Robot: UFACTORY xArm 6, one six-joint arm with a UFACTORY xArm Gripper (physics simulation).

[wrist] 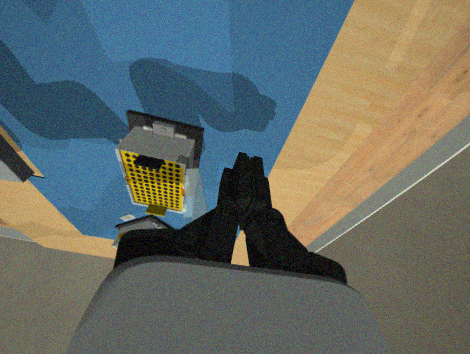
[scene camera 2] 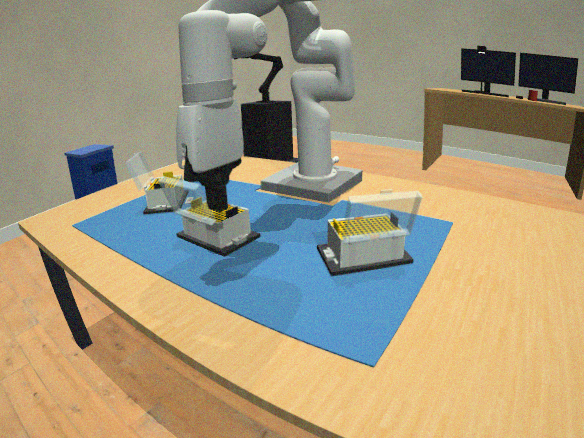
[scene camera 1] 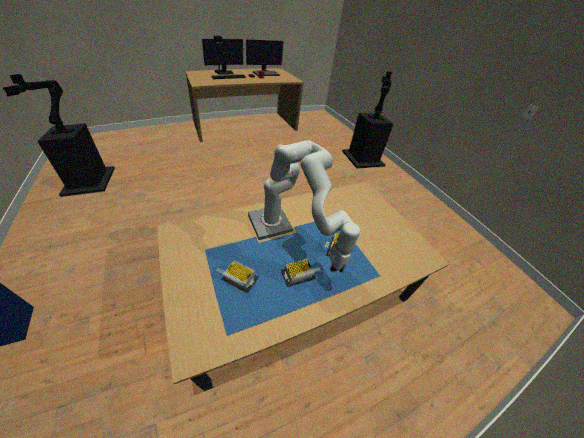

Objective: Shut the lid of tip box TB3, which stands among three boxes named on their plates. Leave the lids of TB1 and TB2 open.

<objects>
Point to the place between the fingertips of the gripper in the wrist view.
243,169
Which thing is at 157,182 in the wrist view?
A yellow tip rack.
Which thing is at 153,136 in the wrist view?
A tip box.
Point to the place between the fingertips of the gripper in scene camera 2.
218,208
</objects>
